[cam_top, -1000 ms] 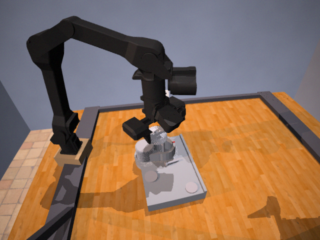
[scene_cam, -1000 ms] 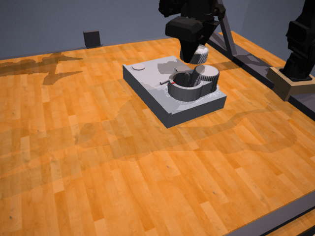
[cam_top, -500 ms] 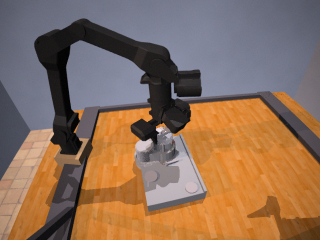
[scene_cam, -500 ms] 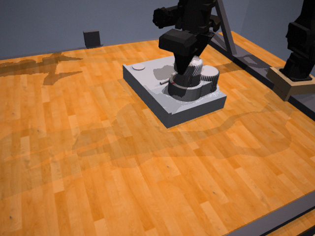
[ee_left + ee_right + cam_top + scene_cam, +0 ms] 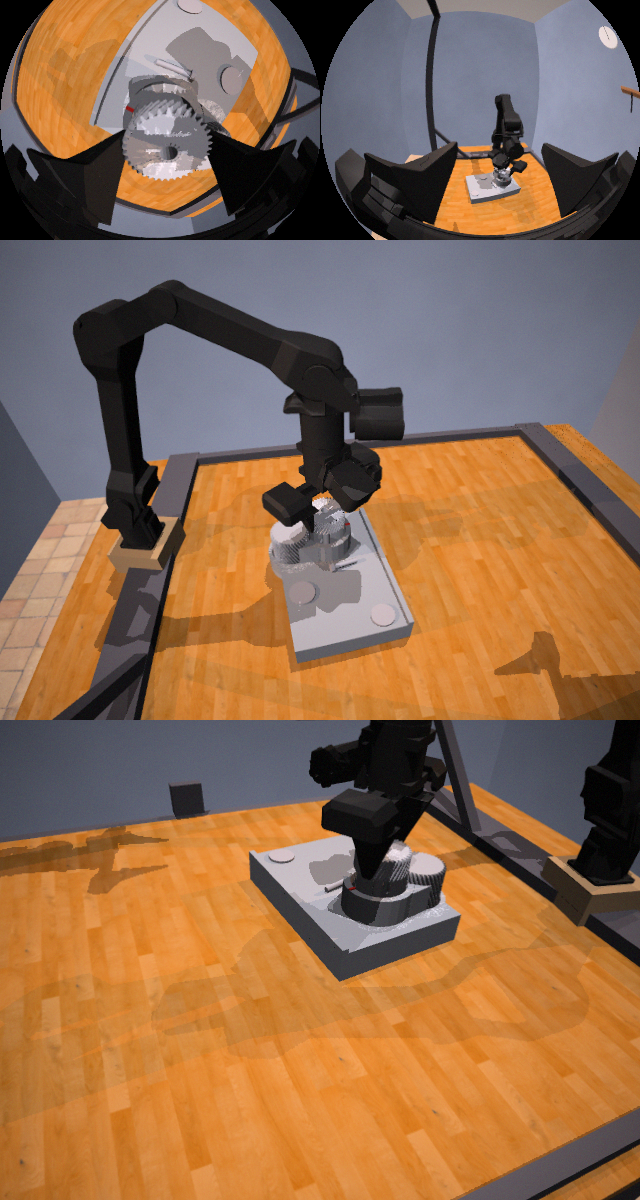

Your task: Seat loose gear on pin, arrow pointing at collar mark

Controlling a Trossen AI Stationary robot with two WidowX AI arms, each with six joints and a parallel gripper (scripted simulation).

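Now: left hand 20 mm above the loose gear.
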